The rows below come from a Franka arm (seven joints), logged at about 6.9 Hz.
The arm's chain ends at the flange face. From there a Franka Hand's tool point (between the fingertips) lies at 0.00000 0.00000 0.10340 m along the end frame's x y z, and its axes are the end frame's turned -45 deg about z.
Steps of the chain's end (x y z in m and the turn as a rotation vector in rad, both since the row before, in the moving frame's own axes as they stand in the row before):
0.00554 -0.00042 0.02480 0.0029 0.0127 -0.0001
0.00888 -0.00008 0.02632 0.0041 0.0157 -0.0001
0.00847 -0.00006 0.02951 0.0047 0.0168 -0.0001
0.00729 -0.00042 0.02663 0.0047 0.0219 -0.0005
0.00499 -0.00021 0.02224 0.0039 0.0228 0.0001
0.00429 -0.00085 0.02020 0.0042 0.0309 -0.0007
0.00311 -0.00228 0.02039 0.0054 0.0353 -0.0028
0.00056 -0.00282 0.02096 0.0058 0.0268 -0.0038
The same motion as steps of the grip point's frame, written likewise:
0.00535 0.00434 0.02479 -0.0069 0.0110 -0.0001
0.00778 0.00707 0.02631 -0.0082 0.0140 -0.0001
0.00760 0.00683 0.02949 -0.0086 0.0152 -0.0001
0.00740 0.00611 0.02660 -0.0122 0.0188 -0.0005
0.00563 0.00476 0.02221 -0.0134 0.0189 0.0001
0.00620 0.00438 0.02015 -0.0189 0.0248 -0.0007
0.00679 0.00277 0.02032 -0.0211 0.0288 -0.0028
0.00478 -0.00007 0.02092 -0.0148 0.0231 -0.0038

